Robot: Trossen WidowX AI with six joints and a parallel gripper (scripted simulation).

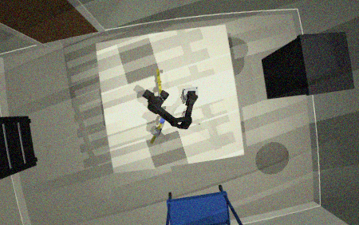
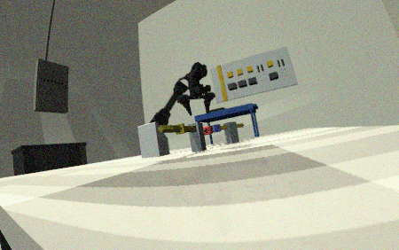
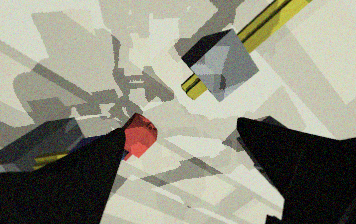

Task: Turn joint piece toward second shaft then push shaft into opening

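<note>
The red joint piece is 8 cm to the left of my gripper tip, 8 cm below it and 1 cm behind it.
</note>
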